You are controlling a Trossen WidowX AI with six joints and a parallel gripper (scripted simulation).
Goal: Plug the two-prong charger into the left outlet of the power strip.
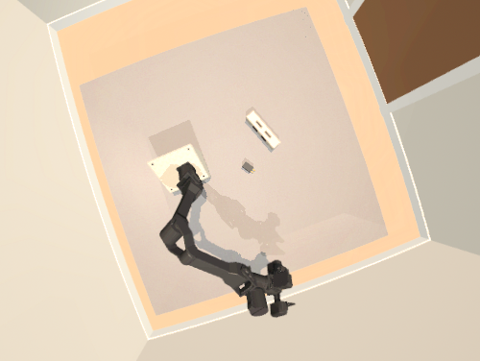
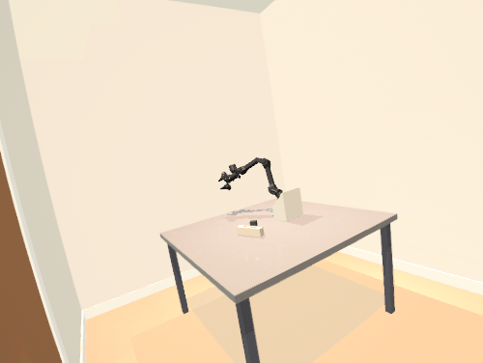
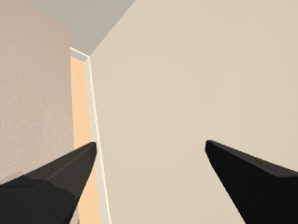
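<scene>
Now: the dark charger 10 cm ahead of my gripper tip, 48 cm to the left of it and 27 cm below it.
</scene>
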